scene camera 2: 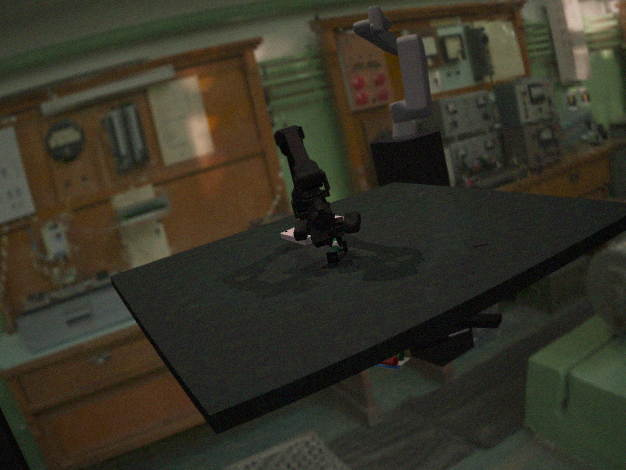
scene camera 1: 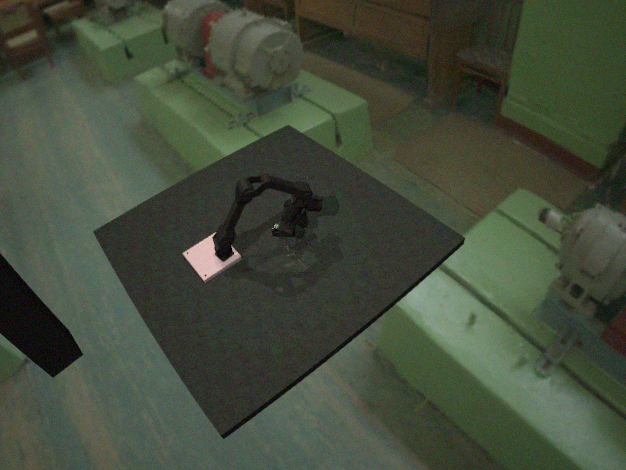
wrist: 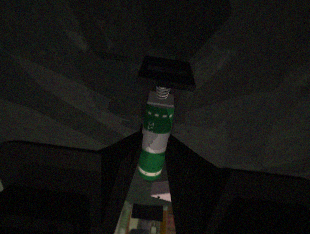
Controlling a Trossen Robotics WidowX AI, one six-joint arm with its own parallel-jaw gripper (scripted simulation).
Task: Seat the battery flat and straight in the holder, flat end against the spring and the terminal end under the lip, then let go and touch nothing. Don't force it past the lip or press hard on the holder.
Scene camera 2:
my gripper: 337, 246
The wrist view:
my gripper: 154, 136
battery: 157, 123
